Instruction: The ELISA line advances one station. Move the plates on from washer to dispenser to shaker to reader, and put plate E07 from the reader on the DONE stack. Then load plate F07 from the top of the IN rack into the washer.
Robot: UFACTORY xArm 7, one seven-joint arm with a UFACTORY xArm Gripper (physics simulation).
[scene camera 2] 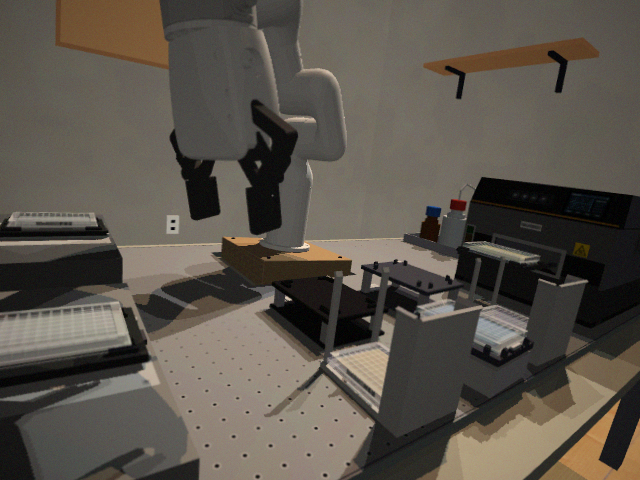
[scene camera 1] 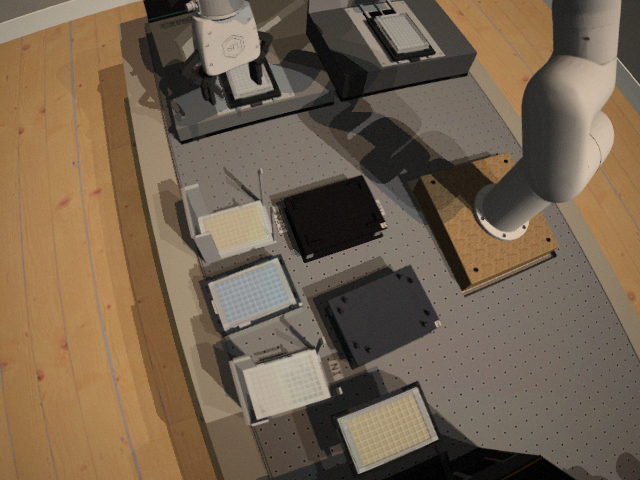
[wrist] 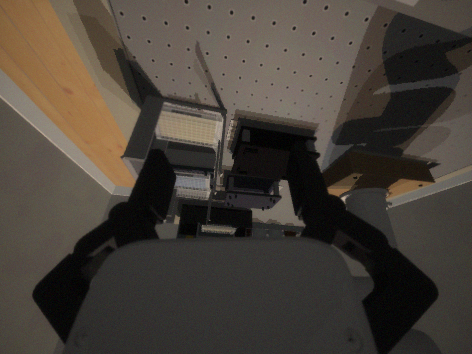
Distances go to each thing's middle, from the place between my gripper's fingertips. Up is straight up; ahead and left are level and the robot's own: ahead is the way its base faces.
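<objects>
With the bluish plate [scene camera 1: 250, 294] in my sight, I find my gripper 32 cm to the right of it and 8 cm short of it, and also 12 cm above it.
</objects>
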